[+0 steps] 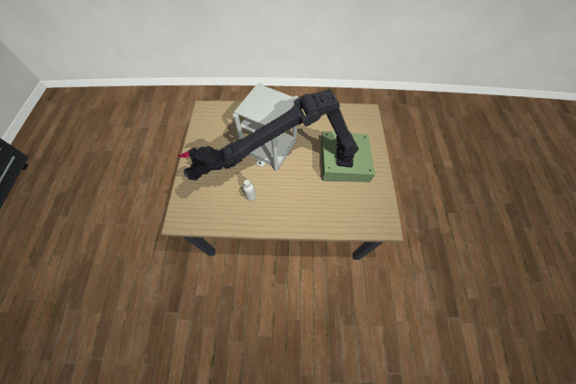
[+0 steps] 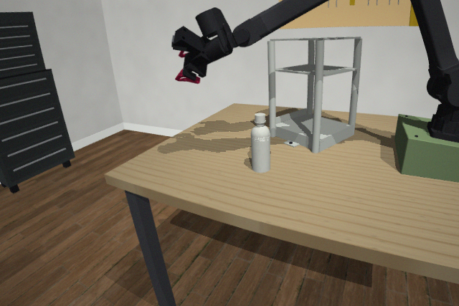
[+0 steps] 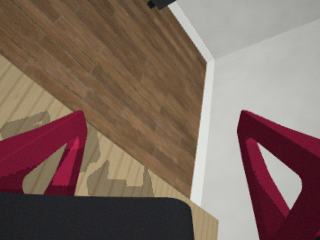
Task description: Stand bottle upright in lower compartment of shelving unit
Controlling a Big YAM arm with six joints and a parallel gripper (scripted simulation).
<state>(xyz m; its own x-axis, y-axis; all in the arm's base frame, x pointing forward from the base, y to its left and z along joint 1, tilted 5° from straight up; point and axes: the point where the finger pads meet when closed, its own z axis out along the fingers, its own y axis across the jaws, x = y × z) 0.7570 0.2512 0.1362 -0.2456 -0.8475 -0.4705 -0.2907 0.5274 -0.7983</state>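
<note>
The white bottle lies 270 mm behind my hand, 10 mm to the right of it and 190 mm below it. Round my hand: shelving unit 330 mm behind, 330 mm to the right, 120 mm below.
</note>
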